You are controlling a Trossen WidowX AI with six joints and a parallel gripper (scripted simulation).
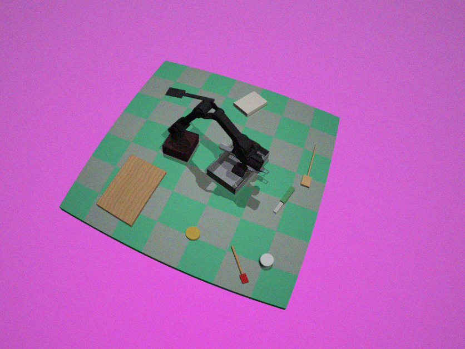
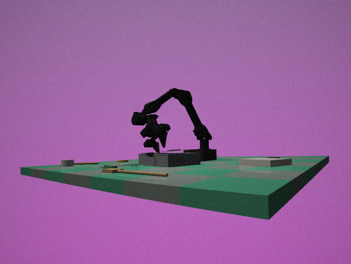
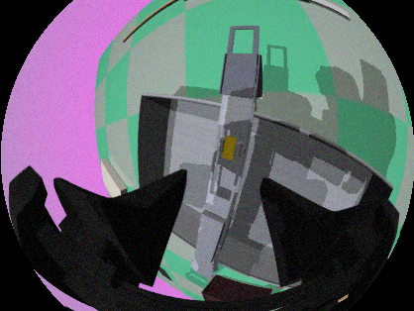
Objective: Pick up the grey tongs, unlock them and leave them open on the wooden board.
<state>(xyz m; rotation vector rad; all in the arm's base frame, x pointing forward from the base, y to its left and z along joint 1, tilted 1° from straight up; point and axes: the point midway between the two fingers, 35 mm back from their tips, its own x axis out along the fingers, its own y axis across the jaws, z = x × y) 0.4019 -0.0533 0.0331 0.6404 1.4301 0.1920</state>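
My gripper tip is 50 mm past the roasting tin and 50 mm above it. Also, from my gripper tip: cream slab 470 mm to the left, 90 mm behind, 60 mm below; then green-handled knife 230 mm ahead, 140 mm to the right, 70 mm below; then yellow disc 440 mm to the right, 160 mm behind, 60 mm below.
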